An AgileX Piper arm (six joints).
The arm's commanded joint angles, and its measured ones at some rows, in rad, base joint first. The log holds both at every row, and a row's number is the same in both.
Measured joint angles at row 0:
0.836, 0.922, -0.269, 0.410, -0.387, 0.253
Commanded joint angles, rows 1 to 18:
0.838, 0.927, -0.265, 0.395, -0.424, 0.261
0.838, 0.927, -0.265, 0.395, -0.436, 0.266
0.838, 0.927, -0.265, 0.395, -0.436, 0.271
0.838, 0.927, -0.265, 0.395, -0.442, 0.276
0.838, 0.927, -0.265, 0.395, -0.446, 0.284
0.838, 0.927, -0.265, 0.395, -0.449, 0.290
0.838, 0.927, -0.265, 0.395, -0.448, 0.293
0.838, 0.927, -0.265, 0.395, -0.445, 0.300
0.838, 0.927, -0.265, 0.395, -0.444, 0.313
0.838, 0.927, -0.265, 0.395, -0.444, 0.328
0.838, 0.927, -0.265, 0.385, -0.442, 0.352
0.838, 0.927, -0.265, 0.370, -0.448, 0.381
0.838, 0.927, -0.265, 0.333, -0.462, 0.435
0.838, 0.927, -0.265, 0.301, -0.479, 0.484
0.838, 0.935, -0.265, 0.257, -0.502, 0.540
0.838, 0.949, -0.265, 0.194, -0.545, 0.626
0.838, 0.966, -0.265, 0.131, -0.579, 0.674
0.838, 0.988, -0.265, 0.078, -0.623, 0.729
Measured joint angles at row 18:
0.836, 0.935, -0.269, 0.280, -0.490, 0.528
